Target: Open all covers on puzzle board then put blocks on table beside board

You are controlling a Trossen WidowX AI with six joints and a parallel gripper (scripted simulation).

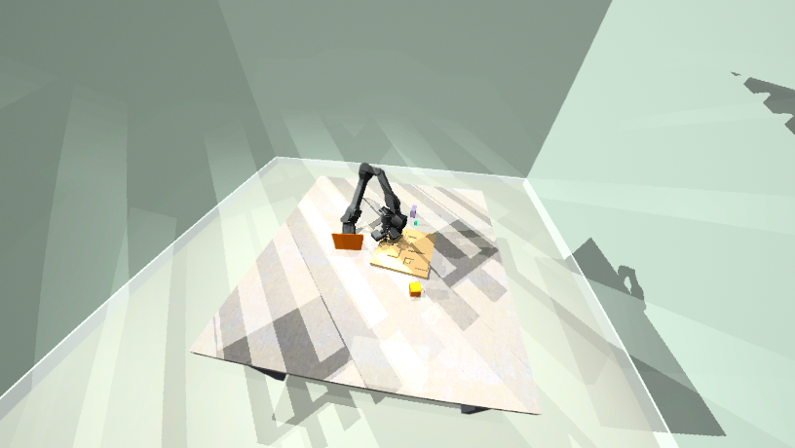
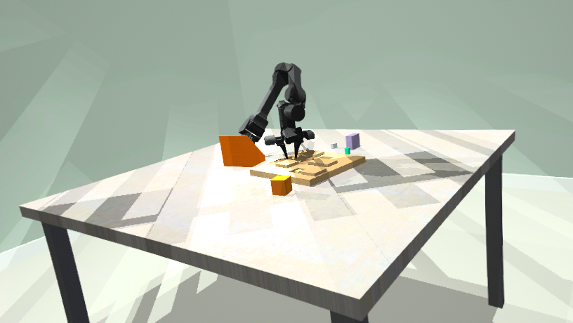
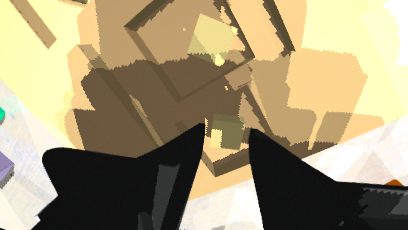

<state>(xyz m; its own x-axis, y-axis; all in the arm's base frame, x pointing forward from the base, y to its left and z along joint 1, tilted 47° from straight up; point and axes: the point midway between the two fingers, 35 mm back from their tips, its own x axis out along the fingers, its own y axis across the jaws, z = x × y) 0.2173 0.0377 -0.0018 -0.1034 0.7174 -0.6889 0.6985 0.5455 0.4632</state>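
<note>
My gripper tip is 170 mm to the right of the green block and 150 mm short of it. Round my gripper tip: grey block: 250 mm to the left, 40 mm ahead, 10 mm below; purple block: 260 mm to the left, 130 mm ahead, 10 mm above; orange cube: 290 mm to the right, 170 mm ahead, 10 mm above.
</note>
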